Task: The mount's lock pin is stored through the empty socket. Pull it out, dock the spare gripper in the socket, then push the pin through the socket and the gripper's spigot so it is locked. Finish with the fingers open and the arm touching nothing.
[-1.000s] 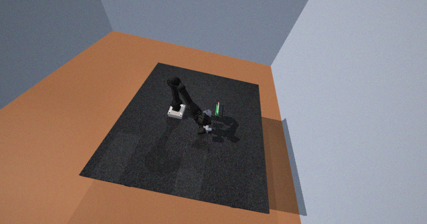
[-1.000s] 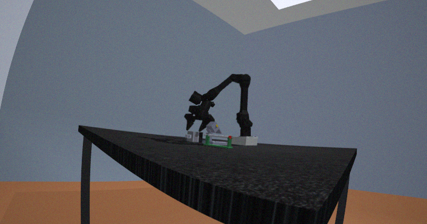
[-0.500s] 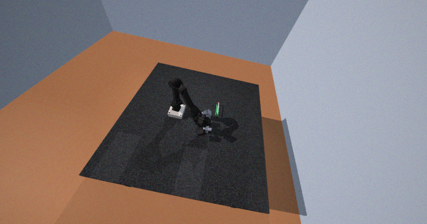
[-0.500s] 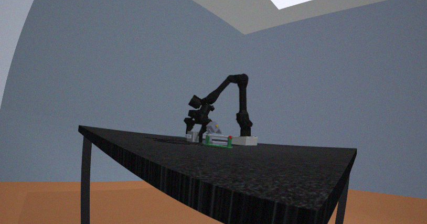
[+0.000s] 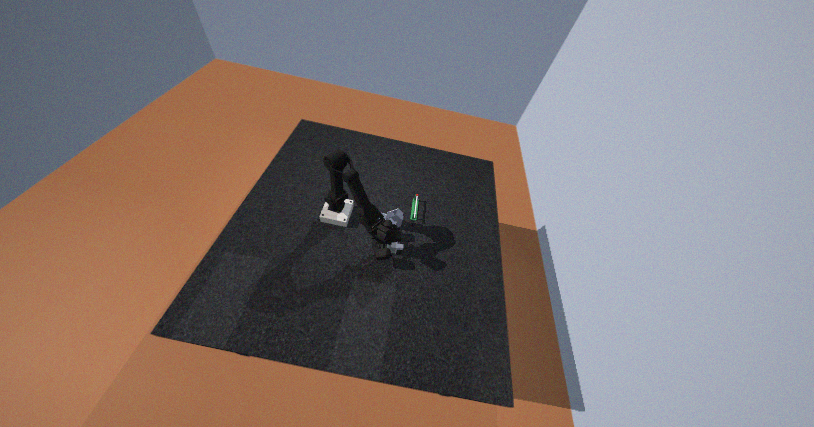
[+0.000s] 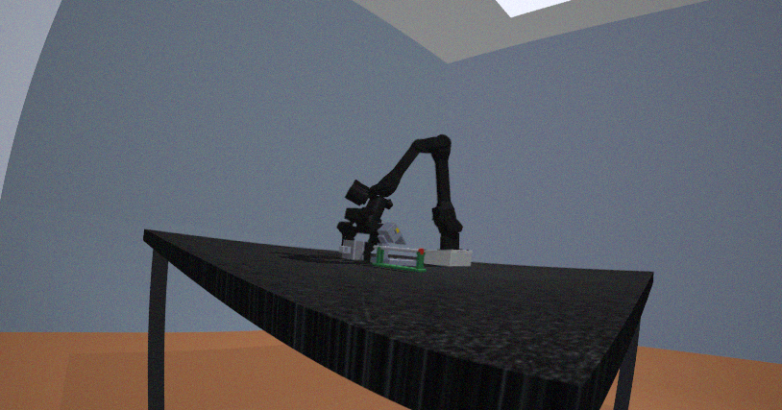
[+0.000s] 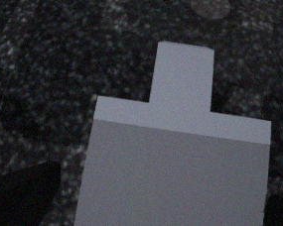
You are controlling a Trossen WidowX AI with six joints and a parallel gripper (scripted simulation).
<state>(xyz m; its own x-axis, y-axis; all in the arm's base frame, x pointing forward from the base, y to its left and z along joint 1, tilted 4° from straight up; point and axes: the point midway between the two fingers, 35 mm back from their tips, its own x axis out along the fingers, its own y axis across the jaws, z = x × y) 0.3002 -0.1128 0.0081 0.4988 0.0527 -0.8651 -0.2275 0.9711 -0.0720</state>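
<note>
The grey mount is 140 mm to the left of my gripper tip, 40 mm above it and 30 mm behind it. The rest, counted from my gripper tip: spare gripper: 10 mm above; then green cradle: 260 mm to the left, 50 mm ahead, 10 mm above.
</note>
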